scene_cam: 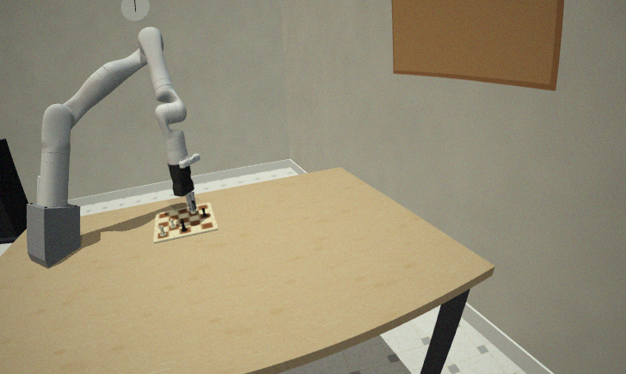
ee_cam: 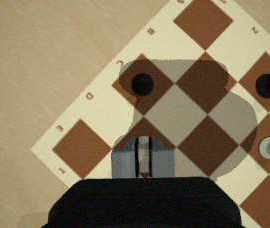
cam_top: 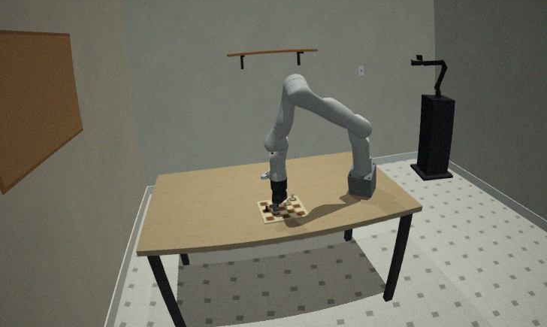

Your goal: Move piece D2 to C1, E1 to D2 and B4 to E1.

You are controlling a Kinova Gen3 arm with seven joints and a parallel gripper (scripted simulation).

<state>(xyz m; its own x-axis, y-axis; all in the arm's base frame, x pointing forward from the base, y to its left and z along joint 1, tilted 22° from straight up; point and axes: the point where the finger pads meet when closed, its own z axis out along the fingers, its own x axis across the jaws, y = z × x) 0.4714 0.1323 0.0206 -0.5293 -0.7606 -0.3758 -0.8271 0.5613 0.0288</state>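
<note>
My gripper is now 1 cm above the white piece. From my hand the other things lie so: chessboard 5 cm to the right, 4 cm below, 3 cm behind.
</note>
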